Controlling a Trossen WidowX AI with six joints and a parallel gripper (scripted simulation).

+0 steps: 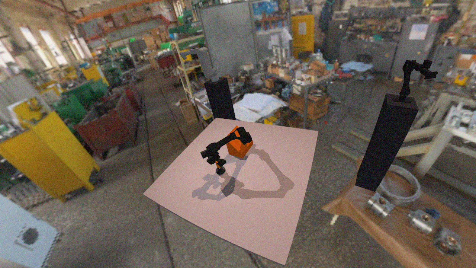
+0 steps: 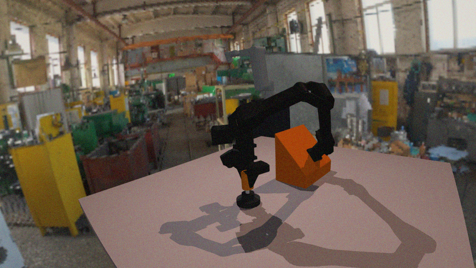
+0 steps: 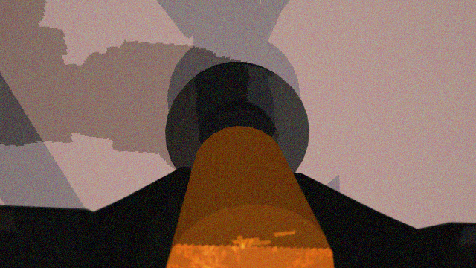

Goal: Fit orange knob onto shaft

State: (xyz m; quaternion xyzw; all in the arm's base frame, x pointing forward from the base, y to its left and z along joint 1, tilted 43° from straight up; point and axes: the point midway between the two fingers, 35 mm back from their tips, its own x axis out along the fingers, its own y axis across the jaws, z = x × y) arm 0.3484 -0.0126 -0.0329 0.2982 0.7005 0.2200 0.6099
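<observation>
Now: gripper tip 30 mm below the orange knob. Also, from my gripper tip: black round pedestal 40 mm below.
</observation>
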